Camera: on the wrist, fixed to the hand. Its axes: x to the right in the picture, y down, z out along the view.
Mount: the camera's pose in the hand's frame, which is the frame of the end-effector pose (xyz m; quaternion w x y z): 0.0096 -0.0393 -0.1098 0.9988 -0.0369 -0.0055 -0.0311
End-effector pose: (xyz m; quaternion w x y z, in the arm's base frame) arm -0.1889 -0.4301 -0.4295 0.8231 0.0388 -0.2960 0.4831
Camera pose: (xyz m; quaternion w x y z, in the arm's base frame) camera -0.1039 -0.4051 -0.5060 0.8370 0.0202 -0.3168 0.4458
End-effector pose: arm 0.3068 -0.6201 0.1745 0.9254 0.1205 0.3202 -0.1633
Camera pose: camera 0.2383 -0.6224 0.0797 0.9254 0.0754 0.3245 -0.1807
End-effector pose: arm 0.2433 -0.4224 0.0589 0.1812 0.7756 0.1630 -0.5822
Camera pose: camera 0.3203 -0.3357 0.0742 0.1924 0.7598 0.2074 -0.5854
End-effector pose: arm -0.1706 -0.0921 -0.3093 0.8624 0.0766 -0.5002 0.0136
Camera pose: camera -0.0674 -0.1154 -0.3592 0.8619 0.0603 -0.5025 -0.0321
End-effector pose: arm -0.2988 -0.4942 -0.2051 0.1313 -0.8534 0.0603 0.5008
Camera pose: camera -0.1928 -0.4875 -0.1561 0.1156 -0.8564 0.0145 0.5031
